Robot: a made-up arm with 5 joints.
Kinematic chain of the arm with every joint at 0, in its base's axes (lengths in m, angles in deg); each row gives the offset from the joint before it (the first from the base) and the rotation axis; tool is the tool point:
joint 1: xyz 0 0 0.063 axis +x
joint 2: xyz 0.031 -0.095 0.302 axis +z
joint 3: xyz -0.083 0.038 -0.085 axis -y
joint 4: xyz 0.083 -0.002 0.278 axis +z
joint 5: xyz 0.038 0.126 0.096 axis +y
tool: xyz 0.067 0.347 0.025
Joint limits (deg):
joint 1: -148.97..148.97
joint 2: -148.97..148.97
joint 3: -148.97..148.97
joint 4: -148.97..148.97
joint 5: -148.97..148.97
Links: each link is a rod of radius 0.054 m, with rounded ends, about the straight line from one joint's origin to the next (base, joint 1, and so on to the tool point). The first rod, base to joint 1, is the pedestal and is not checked.
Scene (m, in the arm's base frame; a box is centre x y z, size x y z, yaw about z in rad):
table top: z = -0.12
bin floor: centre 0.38 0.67 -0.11 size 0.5 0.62 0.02 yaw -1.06
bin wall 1: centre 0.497 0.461 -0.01 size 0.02 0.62 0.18 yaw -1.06
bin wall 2: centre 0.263 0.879 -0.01 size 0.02 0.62 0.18 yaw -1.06
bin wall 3: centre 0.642 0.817 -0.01 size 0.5 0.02 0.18 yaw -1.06
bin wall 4: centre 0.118 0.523 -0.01 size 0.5 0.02 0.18 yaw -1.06
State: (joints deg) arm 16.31 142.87 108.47 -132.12 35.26
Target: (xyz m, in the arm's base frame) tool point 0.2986 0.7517 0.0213
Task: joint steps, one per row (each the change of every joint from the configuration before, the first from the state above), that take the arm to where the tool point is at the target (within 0.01 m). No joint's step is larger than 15 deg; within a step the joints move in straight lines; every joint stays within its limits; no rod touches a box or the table.
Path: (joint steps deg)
1: -14.09 0.87 -8.27 0.53 0.62
2: -14.10 0.87 -8.27 0.53 0.61
3: -14.09 0.87 -8.27 0.54 0.62
4: -14.10 0.88 -8.26 0.53 0.62
5: -14.09 0.87 -8.27 0.53 0.61
6: -14.10 0.87 -8.27 0.53 0.62
7: -14.09 0.87 -8.27 0.53 0.62

